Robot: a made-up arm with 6 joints.
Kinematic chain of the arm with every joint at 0, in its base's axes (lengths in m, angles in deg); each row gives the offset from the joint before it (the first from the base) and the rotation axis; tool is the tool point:
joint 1: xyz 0 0 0.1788 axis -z
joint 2: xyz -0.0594 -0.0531 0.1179 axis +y
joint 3: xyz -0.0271 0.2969 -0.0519 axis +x
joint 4: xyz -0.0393 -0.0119 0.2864 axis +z
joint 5: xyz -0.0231 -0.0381 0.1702 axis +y
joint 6: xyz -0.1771 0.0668 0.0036 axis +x
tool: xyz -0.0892 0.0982 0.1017
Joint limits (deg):
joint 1: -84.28..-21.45
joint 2: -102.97..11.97
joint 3: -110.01..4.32
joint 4: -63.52..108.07
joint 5: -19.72..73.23
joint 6: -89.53..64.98
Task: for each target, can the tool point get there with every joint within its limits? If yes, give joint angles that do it. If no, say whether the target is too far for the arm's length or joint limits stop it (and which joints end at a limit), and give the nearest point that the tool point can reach.
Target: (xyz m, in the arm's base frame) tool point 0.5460 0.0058 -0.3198
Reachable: no: joint limits stop it (at a limit: joint 1, joint 2, joint 3, joint 5) | nearest point 0.0238 -0.2832 -0.0156 | short by 0.670 m
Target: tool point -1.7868 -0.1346 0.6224
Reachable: no: too far | nearest point -0.9997 -0.0753 0.4279 | short by 0.813 m
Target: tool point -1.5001 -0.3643 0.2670
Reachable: no: too far | nearest point -1.0019 -0.1993 0.2504 | short by 0.525 m
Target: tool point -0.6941 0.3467 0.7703
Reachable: yes | joints -27.08 -22.62 -33.72 69.35 56.05 12.02
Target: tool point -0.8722 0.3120 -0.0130
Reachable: yes | joints -62.63 -60.50 -89.94 6.52 20.15 21.25
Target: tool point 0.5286 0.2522 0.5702
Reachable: no: joint limits stop it (at a limit: joint 2, joint 3, joint 4, joint 5, joint 6) | nearest point 0.1164 0.0555 0.6943 | short by 0.473 m
